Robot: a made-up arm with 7 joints. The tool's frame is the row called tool.
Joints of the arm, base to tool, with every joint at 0 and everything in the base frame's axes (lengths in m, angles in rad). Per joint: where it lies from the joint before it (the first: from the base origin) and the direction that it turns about. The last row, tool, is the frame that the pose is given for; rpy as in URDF.
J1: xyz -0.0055 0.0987 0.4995 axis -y
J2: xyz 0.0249 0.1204 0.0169 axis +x
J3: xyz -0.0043 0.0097 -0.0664 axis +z
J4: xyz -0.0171 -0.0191 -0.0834 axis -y
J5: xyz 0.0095 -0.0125 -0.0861 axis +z
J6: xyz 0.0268 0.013 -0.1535 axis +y
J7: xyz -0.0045 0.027 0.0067 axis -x
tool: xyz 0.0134 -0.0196 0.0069 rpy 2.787 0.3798 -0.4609
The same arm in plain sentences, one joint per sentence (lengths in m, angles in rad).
The arm has seven revolute joints in a row. What follows holds with every joint at zero, and every direction is one of the base frame's. Joint 1 lies 0.0055 m along -x and 0.0987 m along +y and 0.4995 m along +z from the base frame's origin and turns about -y. Joint 2 lies 0.0249 m along +x and 0.1204 m along +y and 0.0169 m along +z from joint 1 and turns about +x. Joint 3 lies 0.0043 m along -x and 0.0097 m along +y and 0.0664 m along -z from joint 2 and turns about +z. Joint 4 lies 0.0171 m along -x and 0.0191 m along -y and 0.0834 m along -z from joint 3 and turns about -y. Joint 5 lies 0.0095 m along +x and 0.0125 m along -y and 0.0861 m along -z from joint 4 and turns about +z. Joint 6 lies 0.0268 m along +x and 0.013 m along +y and 0.1535 m along -z from joint 5 and turns about +y. Joint 7 lies 0.0045 m along -x and 0.027 m along +y and 0.0067 m along +z from joint 6 and turns about -x. The tool frame, which is the frame that the pose is given for, lies 0.0134 m along +x and 0.0196 m along -y and 0.0069 m along +z from joint 7; its axes are the base frame's turned by roll 2.787, pitch 0.3798 and yaw -0.4609 rad (as in URDF: about the fixed x, then y, then z).
